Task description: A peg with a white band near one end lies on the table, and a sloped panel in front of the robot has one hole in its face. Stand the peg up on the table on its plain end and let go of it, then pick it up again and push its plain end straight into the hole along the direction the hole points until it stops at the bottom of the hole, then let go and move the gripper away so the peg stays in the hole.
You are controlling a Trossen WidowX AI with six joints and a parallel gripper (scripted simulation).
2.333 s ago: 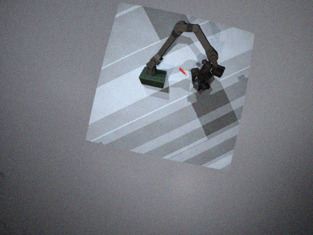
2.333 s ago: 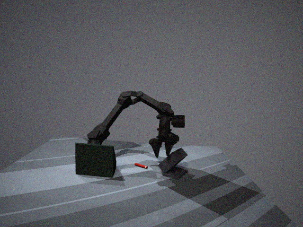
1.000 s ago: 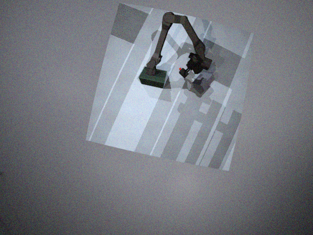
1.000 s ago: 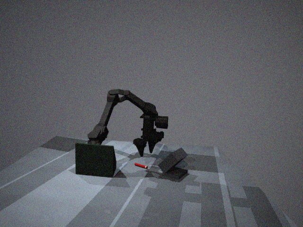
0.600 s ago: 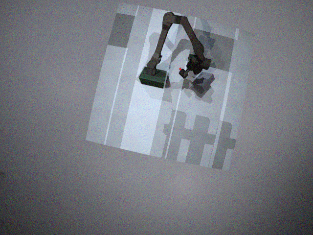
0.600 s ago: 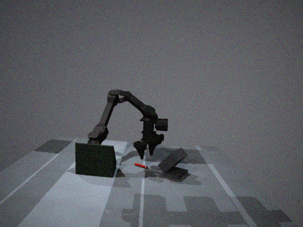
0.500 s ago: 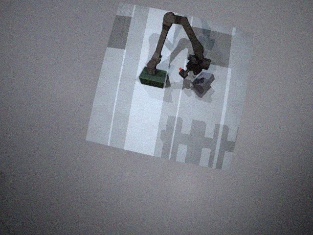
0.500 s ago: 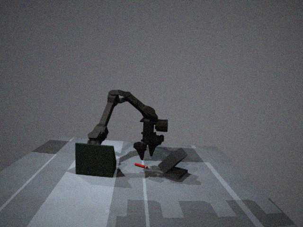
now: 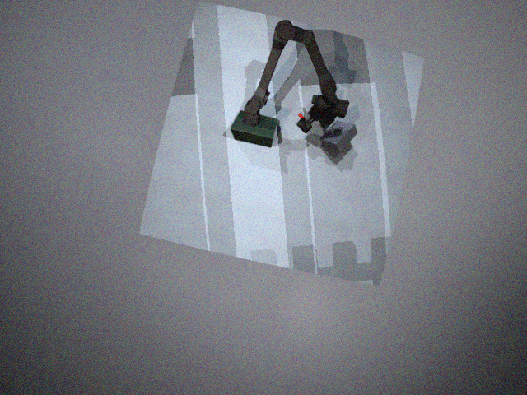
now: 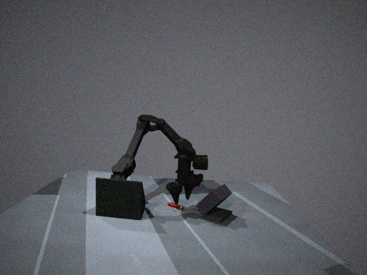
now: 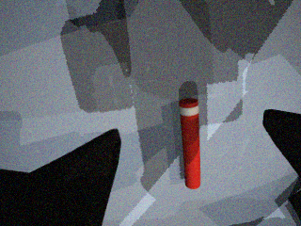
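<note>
My gripper tip is 3 cm above the red peg and 2 cm past it. The rest, counted from my gripper tip: grey sloped panel: 14 cm ahead, 4 cm above, 3 cm to the right; then dark base plate: 16 cm ahead, 4 cm to the right, 3 cm below.
</note>
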